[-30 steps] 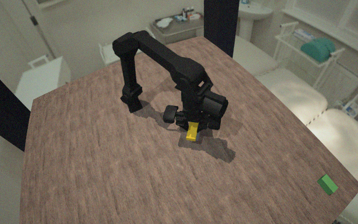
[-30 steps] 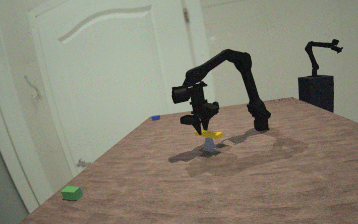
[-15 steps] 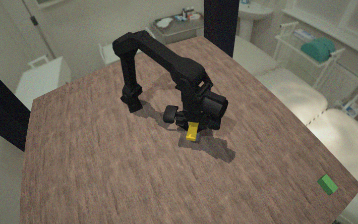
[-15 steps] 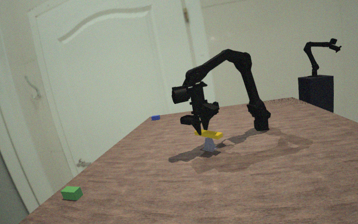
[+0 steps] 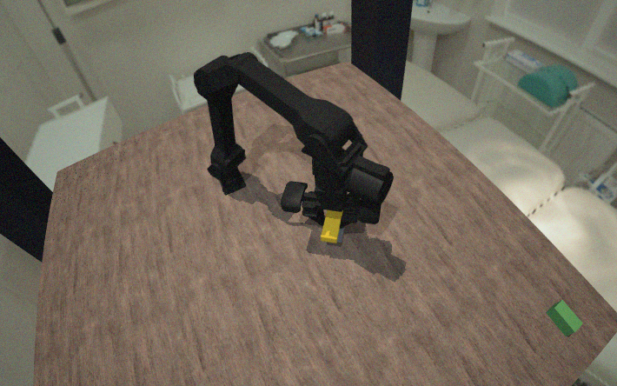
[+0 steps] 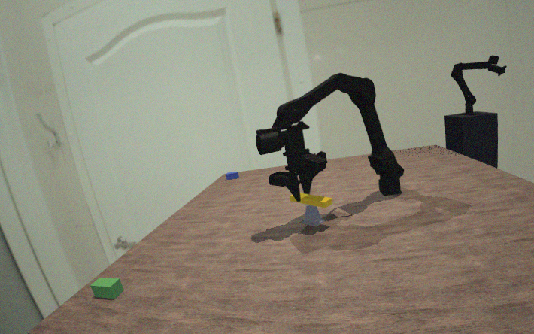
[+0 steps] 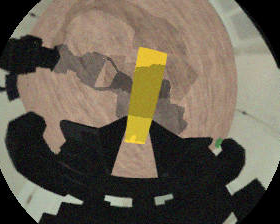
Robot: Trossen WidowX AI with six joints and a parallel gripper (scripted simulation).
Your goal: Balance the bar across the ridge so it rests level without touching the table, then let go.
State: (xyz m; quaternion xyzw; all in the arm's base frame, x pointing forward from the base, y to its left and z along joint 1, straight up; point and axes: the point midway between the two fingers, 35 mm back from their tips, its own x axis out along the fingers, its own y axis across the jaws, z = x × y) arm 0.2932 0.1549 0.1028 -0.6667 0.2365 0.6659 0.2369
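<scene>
The yellow bar lies 20 mm behind my gripper tip and 20 mm to the left of it. The rest, counted from my gripper tip: small blue block 450 mm ahead, 650 mm to the right, 50 mm below; then green block 450 mm ahead, 350 mm to the left, 50 mm below.
</scene>
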